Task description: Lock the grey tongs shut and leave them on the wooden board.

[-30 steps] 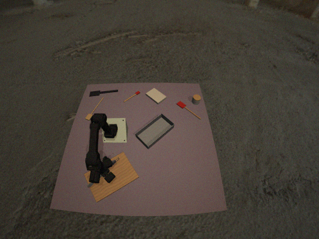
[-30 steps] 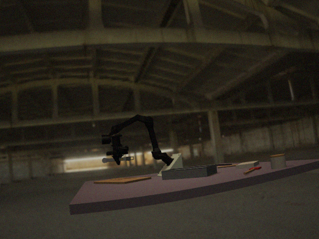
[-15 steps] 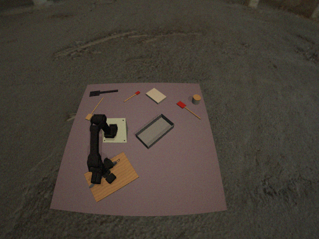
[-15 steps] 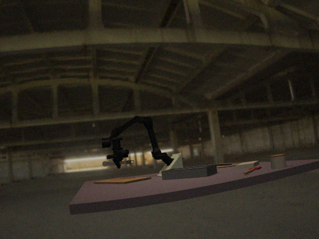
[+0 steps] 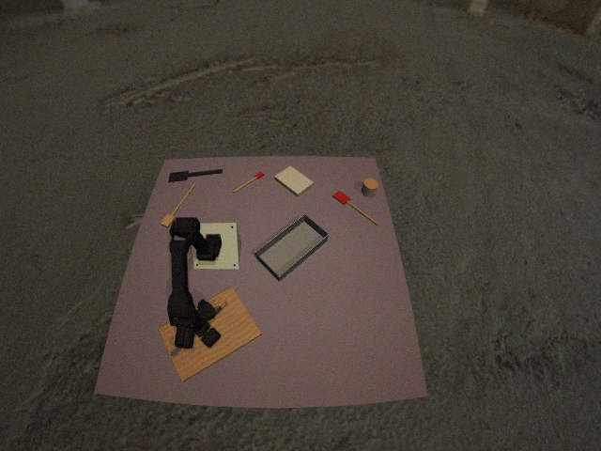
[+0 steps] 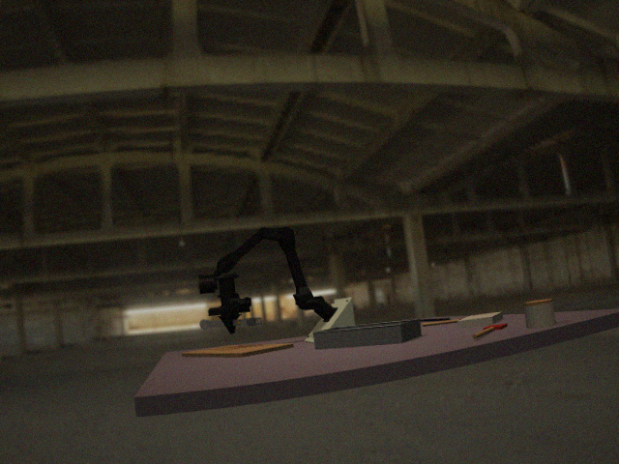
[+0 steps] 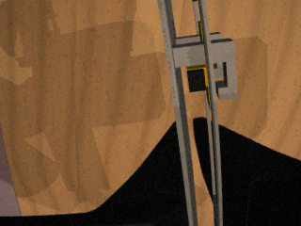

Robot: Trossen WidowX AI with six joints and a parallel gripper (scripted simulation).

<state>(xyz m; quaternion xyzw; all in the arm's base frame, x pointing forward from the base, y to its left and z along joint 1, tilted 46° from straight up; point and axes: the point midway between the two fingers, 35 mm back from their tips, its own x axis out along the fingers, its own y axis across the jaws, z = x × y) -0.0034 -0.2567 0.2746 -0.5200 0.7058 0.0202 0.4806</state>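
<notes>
Right now the yellow piece is 4 cm above my gripper tip, 3 cm to the left of it and 2 cm ahead of it. Round my gripper tip: grey roasting tin (39 cm to the left, 34 cm ahead, 4 cm below); white block (80 cm to the left, 36 cm ahead, 6 cm below); wooden board (6 cm below).
</notes>
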